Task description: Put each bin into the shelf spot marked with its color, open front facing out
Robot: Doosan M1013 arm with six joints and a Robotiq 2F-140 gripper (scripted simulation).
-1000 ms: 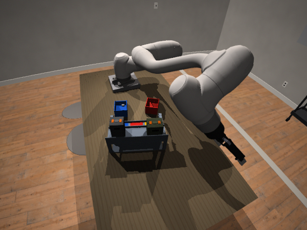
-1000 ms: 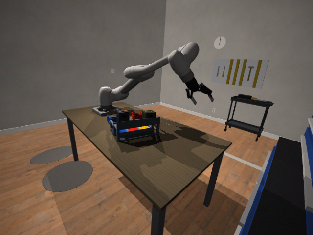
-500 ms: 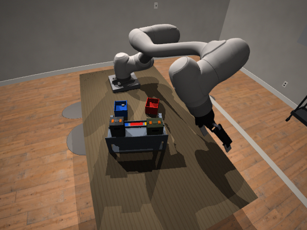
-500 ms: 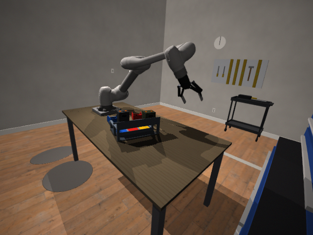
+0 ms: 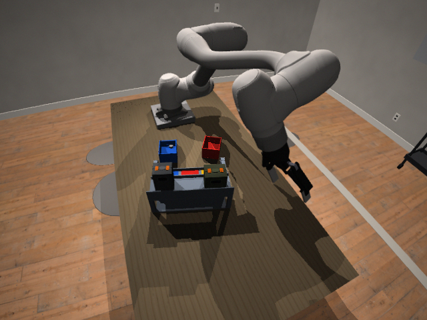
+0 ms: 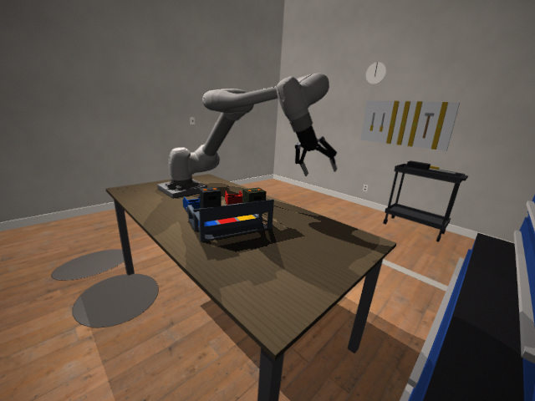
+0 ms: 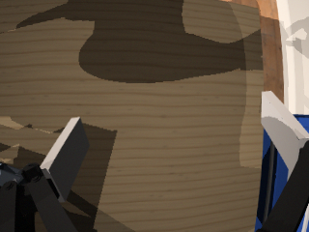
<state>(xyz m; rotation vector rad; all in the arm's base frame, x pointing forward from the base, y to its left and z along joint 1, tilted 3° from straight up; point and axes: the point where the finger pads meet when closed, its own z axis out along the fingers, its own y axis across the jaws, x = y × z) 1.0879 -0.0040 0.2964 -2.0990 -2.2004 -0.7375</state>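
My gripper is now 71 cm past the blue bin, 17 cm to the left of it and 30 cm above it. From my hand the other things lie so: green toolbox: 30 cm behind, 11 cm to the right, 19 cm below; red bin: 61 cm behind, 8 cm to the left, 30 cm below; dark box: 40 cm behind, 31 cm to the right, 17 cm below.
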